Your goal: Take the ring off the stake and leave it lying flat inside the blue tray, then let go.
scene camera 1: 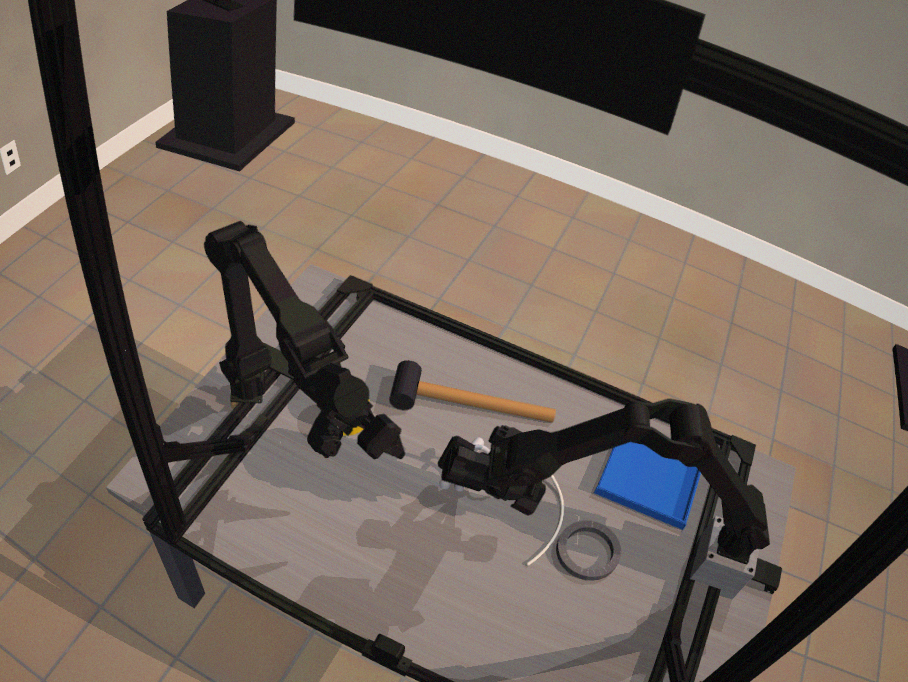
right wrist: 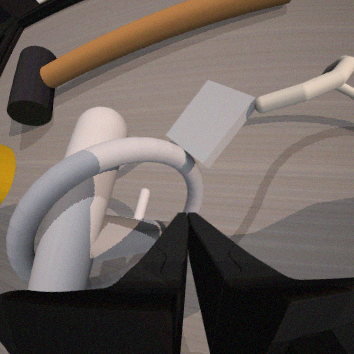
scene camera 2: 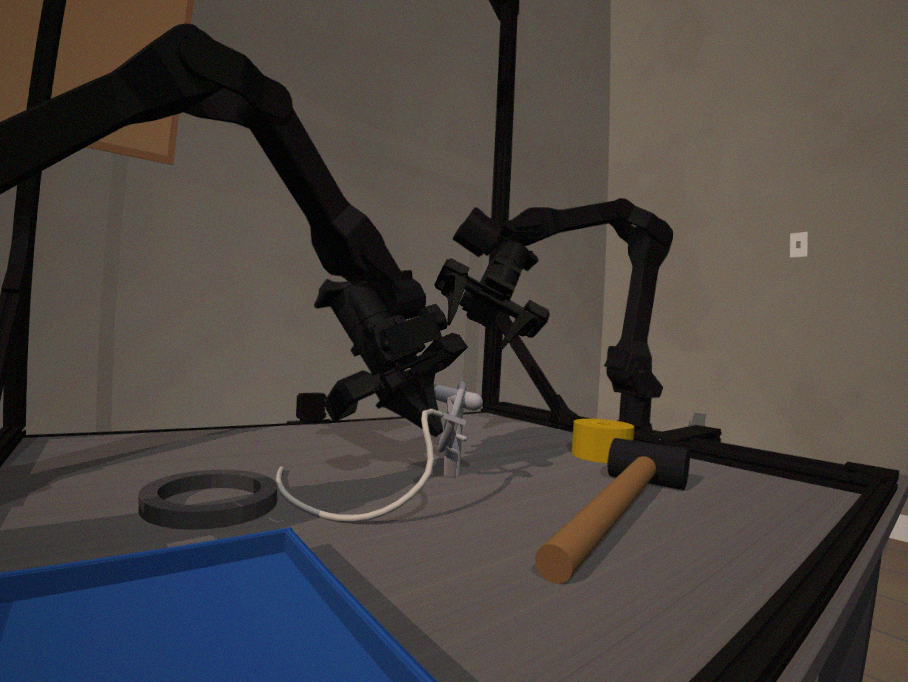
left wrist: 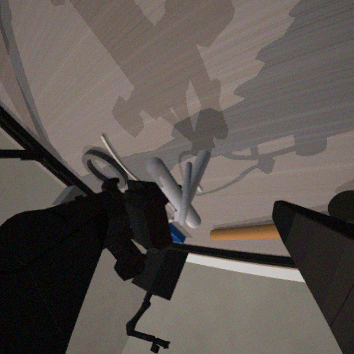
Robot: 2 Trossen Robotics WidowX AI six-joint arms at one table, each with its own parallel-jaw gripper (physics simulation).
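Frame: origin at the left arm's base, x back, y right, z up, level; centimetres.
Where they show: left gripper, fingertip midpoint: (scene camera 1: 390, 445) (scene camera 2: 474, 337) (left wrist: 191, 212); right gripper, fingertip midpoint: (right wrist: 186, 220) (scene camera 2: 439, 434) (left wrist: 180, 187); left arm's base, origin of the base link: (scene camera 1: 247, 390); right arm's base, origin of the base link: (scene camera 1: 734, 545).
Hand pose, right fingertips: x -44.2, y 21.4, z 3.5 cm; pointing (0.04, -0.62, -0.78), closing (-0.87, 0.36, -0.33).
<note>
Each offset is from my right fingertips to the centre of the thing. "*": to the spot under its first point.
A white ring @[* dx -0.6, dy -2.0, dz +4.5 cm] (right wrist: 140, 147) (left wrist: 191, 182) (scene camera 2: 454, 409) hangs around a white stake @[dx +4.2, dy +0.7, dz -3.2 cm] (right wrist: 95, 130) (left wrist: 165, 182) standing near the middle of the table. A white cord @[* dx -15.1, dy +6.5, dz -5.0 cm] (scene camera 1: 556, 514) (scene camera 2: 370, 510) runs from the ring across the table. My right gripper (scene camera 1: 447, 467) (scene camera 2: 431, 420) (right wrist: 186, 220) is shut, its tips right against the ring's near rim with nothing between the fingers. My left gripper (scene camera 1: 353, 433) (scene camera 2: 493, 305) is open and empty, hanging above the table to the left of the stake in scene camera 1. The blue tray @[dx -35.9, dy -1.8, dz -4.4 cm] (scene camera 1: 648, 483) (scene camera 2: 215, 609) is empty at the right.
A hammer @[dx -1.3, dy -20.2, dz -3.5 cm] (scene camera 1: 479, 399) (scene camera 2: 600, 514) (right wrist: 140, 31) with a wooden handle lies behind the stake. A dark grey ring @[* dx -19.8, dy +10.2, dz -4.0 cm] (scene camera 1: 589, 527) (scene camera 2: 154, 504) lies flat on the table near the tray. A yellow cylinder @[dx +24.3, dy -16.8, dz -3.0 cm] (scene camera 2: 600, 439) (right wrist: 5, 172) stands under my left gripper. A grey block @[* dx -3.1, dy -2.5, dz +2.9 cm] (right wrist: 211, 121) joins ring and cord.
</note>
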